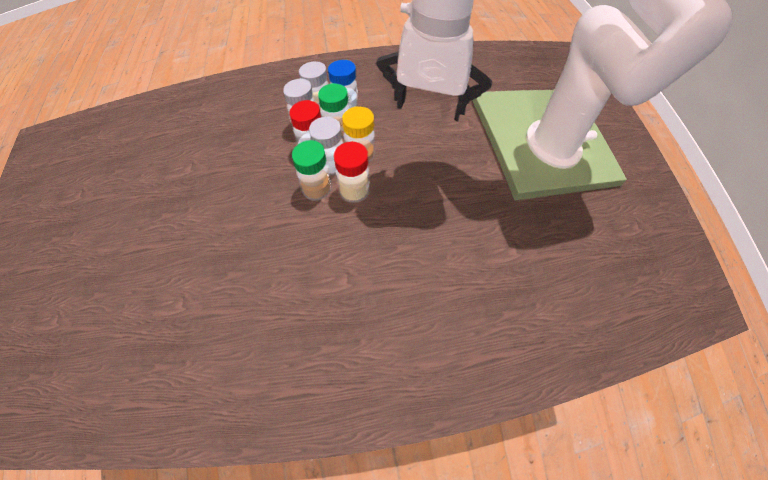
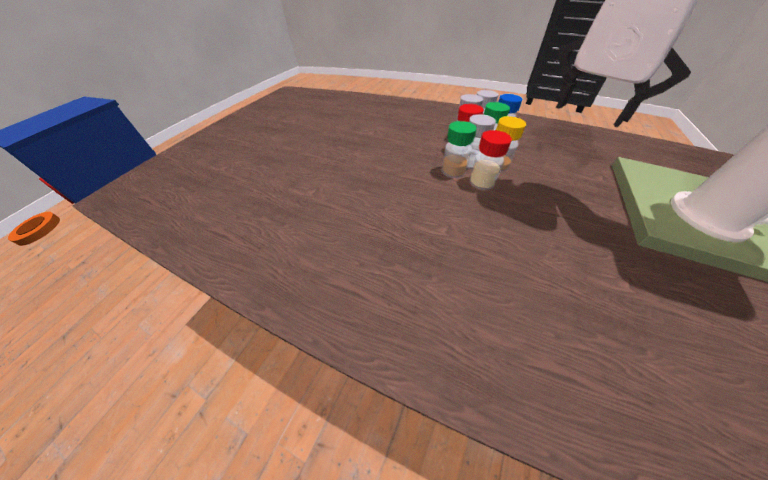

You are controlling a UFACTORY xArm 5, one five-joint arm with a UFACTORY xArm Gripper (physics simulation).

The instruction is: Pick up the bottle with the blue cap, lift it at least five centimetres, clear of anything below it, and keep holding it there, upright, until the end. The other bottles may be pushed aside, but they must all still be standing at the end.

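Places are measured from the arm's base along level axes (x ahead, y left, z up), in centimetres.
Where they show: gripper, fingertip midpoint: (image 1: 429, 109) (image 2: 587, 115); arm's base at its link origin: (image 1: 554, 144) (image 2: 707, 216).
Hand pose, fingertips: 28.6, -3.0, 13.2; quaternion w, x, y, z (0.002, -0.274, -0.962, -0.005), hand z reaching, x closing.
Each offset is from my fingertips to the top centre of the thing, as dx, dy, dz.
The bottle with the blue cap {+9.8, -20.9, -5.2} (image 1: 342, 72) (image 2: 510, 103) stands upright at the back right corner of a tight cluster of bottles. A green-capped bottle {+13.1, -14.0, -5.2} (image 1: 333, 97) (image 2: 497, 112) stands just in front of it, and a grey-capped bottle {+15.5, -22.4, -5.2} (image 1: 312, 73) (image 2: 487, 96) is at its left. Its lower body is mostly hidden. My gripper (image 1: 428, 112) (image 2: 589, 114) is open and empty, its fingers pointing down. It hangs above the table to the right of the cluster, apart from the blue-capped bottle.
Yellow-capped {+10.3, -6.2, -5.2} (image 1: 358, 123) (image 2: 511, 129), red-capped {+13.5, +1.5, -5.2} (image 1: 351, 159) (image 2: 495, 144) and green-capped {+20.0, -1.0, -5.2} (image 1: 309, 157) (image 2: 461, 133) bottles stand upright toward the cluster's front, among several others. The arm's base sits on a green board (image 1: 498, 121) (image 2: 637, 209) at the right. The table's back edge runs close behind the cluster.
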